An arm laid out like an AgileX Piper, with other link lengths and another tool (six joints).
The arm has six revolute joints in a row. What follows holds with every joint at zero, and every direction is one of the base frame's. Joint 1 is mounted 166.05 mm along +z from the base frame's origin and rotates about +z. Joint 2 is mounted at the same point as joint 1 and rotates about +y. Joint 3 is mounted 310.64 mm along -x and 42.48 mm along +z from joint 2 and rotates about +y. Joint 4 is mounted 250.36 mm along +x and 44.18 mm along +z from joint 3 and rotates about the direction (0.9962, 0, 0.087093). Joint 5 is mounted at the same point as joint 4 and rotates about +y. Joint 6 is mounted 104.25 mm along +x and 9.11 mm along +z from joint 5 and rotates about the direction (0.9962, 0, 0.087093). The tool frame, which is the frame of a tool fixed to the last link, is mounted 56.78 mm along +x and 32.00 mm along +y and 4.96 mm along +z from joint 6; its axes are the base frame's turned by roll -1.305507, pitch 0.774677 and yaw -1.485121 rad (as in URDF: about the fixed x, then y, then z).
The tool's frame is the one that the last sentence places.
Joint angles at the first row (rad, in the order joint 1, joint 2, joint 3, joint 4, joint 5, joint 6):
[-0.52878, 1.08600, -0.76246, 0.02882, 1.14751, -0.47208]
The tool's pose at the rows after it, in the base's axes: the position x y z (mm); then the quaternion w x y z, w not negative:
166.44, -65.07, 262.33, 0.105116, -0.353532, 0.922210, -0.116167
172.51, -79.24, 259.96, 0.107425, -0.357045, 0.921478, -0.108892
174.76, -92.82, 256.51, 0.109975, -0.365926, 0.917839, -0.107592
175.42, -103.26, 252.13, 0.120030, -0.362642, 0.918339, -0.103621
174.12, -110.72, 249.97, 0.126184, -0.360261, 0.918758, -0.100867
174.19, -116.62, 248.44, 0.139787, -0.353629, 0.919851, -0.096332
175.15, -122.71, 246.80, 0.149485, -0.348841, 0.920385, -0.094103
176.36, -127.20, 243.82, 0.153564, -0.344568, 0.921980, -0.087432
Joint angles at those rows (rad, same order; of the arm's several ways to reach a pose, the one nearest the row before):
[-0.59457, 1.15311, -0.79942, 0.08136, 1.13228, -0.57067]
[-0.65167, 1.20735, -0.82563, 0.10559, 1.12005, -0.64593]
[-0.70467, 1.24748, -0.84091, 0.12231, 1.10227, -0.72711]
[-0.76101, 1.27599, -0.84137, 0.15773, 1.08087, -0.79580]
[-0.80351, 1.29291, -0.84352, 0.18078, 1.07371, -0.84576]
[-0.84659, 1.30863, -0.84396, 0.22141, 1.06652, -0.89706]
[-0.87813, 1.32688, -0.84799, 0.25038, 1.05830, -0.93571]
[-0.89670, 1.34938, -0.85209, 0.26760, 1.05531, -0.95617]

